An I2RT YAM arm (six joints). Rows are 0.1 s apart.
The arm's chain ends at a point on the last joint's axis. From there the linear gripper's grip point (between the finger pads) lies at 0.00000 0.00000 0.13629 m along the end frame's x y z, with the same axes.
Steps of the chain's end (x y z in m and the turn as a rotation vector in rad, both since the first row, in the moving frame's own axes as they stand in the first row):
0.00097 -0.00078 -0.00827 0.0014 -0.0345 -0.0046
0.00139 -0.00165 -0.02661 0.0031 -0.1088 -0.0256
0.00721 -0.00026 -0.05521 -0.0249 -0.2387 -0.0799
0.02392 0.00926 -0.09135 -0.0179 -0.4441 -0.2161
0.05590 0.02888 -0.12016 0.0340 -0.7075 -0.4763
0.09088 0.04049 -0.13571 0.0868 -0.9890 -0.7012
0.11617 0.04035 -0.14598 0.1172 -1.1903 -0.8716
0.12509 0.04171 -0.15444 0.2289 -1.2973 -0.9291
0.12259 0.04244 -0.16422 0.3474 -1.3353 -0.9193
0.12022 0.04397 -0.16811 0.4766 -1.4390 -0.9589
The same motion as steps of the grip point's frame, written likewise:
-0.00373 -0.00096 -0.00835 0.0014 -0.0345 -0.0046
-0.01341 -0.00188 -0.02742 0.0031 -0.1088 -0.0256
-0.02484 0.00439 -0.05911 -0.0249 -0.2387 -0.0799
-0.03391 0.01801 -0.10454 -0.0179 -0.4441 -0.2161
-0.03027 0.04639 -0.15232 0.0340 -0.7075 -0.4763
-0.01675 0.07308 -0.19501 0.0868 -0.9890 -0.7012
0.00123 0.08830 -0.22692 0.1172 -1.1903 -0.8716
0.00389 0.08819 -0.24921 0.2289 -1.2973 -0.9291
-0.00397 0.08015 -0.26682 0.3474 -1.3353 -0.9193
-0.01005 0.08003 -0.28697 0.4766 -1.4390 -0.9589

